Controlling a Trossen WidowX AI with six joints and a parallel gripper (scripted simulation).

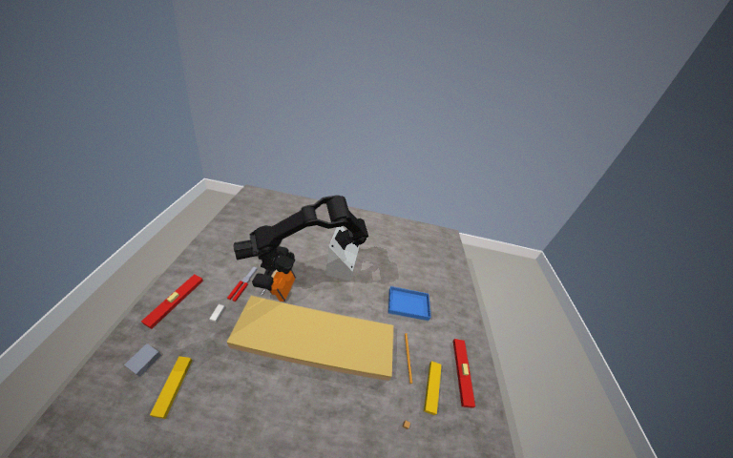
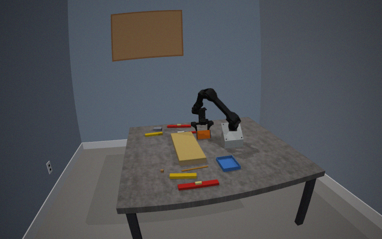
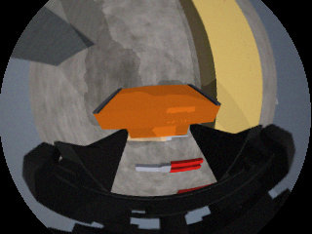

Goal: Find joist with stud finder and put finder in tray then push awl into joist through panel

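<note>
The orange stud finder is 1 cm ahead of my gripper tip, 1 cm to the left of it and 1 cm below it. From my gripper tip the other things lie so: wooden-handled tool: 1 cm ahead, 3 cm to the right, 3 cm below; then grey block: 40 cm ahead, 23 cm to the right, 2 cm below; then white piece: 18 cm ahead, 13 cm to the right, 3 cm below.
</note>
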